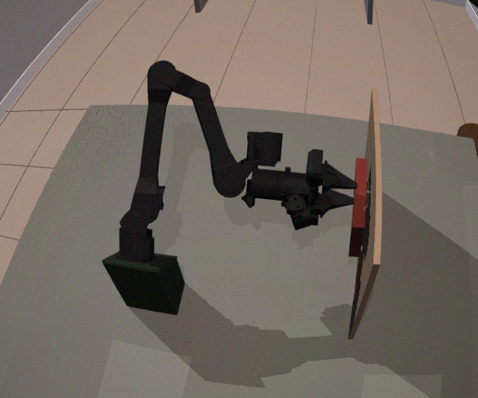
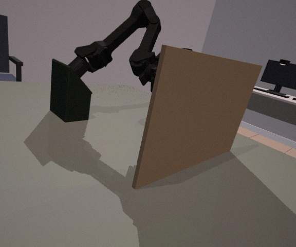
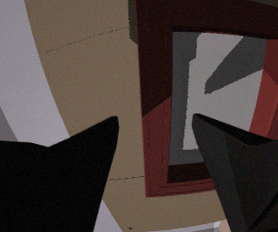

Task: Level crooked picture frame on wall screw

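Right now the red picture frame is 5 cm below my gripper tip, 2 cm ahead of it and 1 cm to the left of it. The rest, counted from my gripper tip: tan wall board 6 cm below, 3 cm ahead, 1 cm to the left.
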